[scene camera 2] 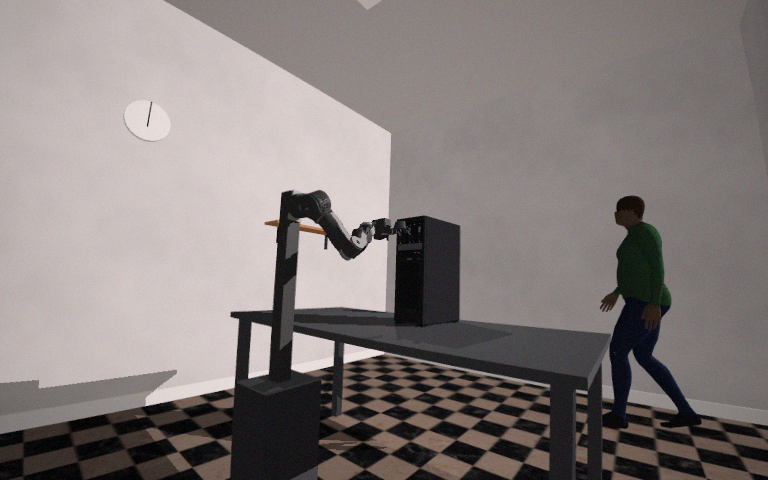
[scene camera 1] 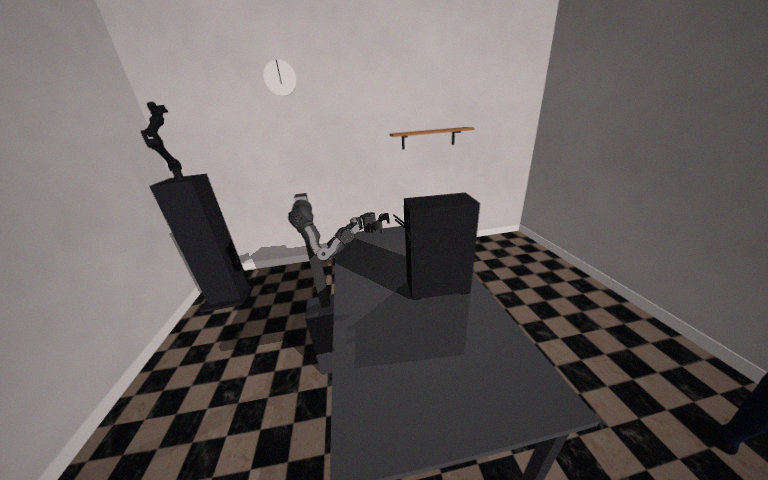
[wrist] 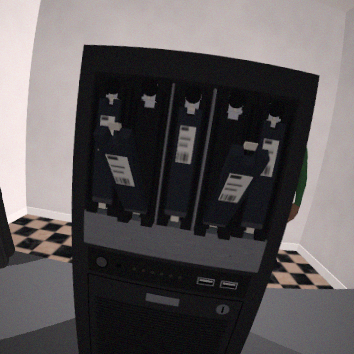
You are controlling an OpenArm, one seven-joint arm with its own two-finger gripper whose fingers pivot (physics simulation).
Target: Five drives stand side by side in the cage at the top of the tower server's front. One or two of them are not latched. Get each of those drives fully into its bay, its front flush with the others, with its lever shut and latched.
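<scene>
The black tower server stands upright on the table. In the wrist view, the first drive, third drive and fifth drive, from the left, have levers upright against their fronts. The second drive's lever and the fourth drive's lever are swung out from the top, hinged low. Dark bay openings show behind them; how deep those two drives sit cannot be told. My gripper is open and empty, at cage height just in front of the swung-out levers.
The grey table carries the server. Thin dividers stand beside the middle drive. A person is beyond the table. A wooden shelf is on the wall, and a dark pedestal bears another arm.
</scene>
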